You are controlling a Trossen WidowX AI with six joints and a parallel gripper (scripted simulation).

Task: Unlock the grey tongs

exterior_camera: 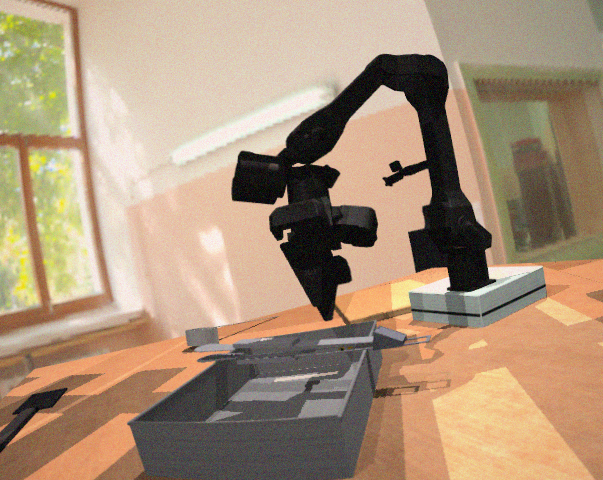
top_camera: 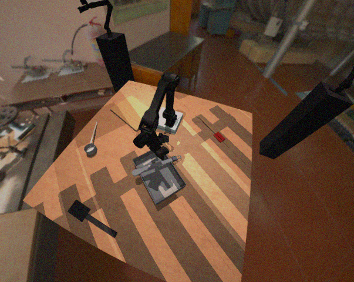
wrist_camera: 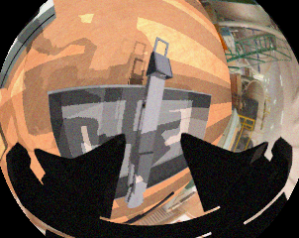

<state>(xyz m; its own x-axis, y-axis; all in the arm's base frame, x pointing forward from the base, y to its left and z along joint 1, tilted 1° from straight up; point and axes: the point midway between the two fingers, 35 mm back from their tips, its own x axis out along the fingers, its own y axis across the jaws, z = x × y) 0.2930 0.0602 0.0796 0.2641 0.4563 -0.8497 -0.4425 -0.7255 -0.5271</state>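
The grey roasting tin lies 7 cm below my gripper tip, 7 cm ahead of it and 1 cm to the left of it. The rest, counted from my gripper tip: black spatula 45 cm ahead, 24 cm to the right, 10 cm below; then wooden board 43 cm to the right, 33 cm behind, 9 cm below.
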